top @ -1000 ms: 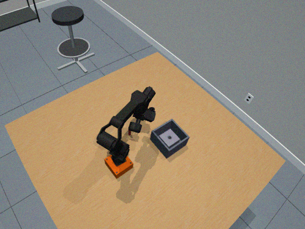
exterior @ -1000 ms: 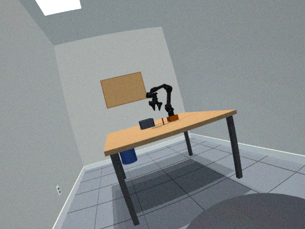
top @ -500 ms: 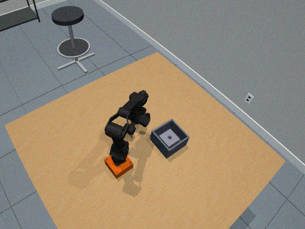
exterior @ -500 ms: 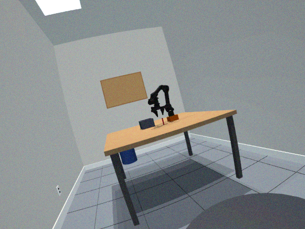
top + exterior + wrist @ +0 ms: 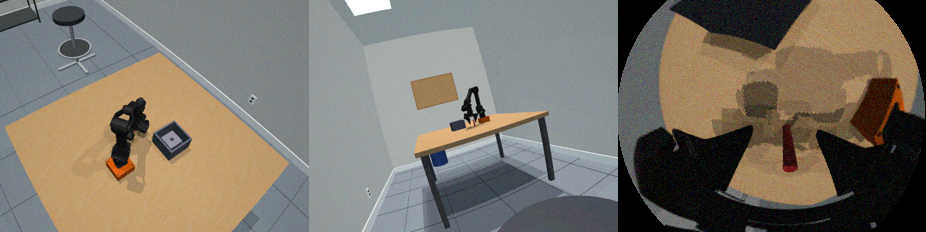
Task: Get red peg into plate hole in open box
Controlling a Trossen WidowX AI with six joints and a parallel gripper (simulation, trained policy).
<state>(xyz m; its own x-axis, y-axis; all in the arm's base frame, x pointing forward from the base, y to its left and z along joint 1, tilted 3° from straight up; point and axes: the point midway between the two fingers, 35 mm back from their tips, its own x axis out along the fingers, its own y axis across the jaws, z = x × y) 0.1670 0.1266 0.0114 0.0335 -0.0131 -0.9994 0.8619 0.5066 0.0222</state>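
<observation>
My gripper tip is 10 mm to the right of the red peg and 10 mm past it. Round my gripper tip: light plate 160 mm to the right, 160 mm ahead, 10 mm above; dark box 160 mm to the right, 160 mm ahead, 10 mm below.
</observation>
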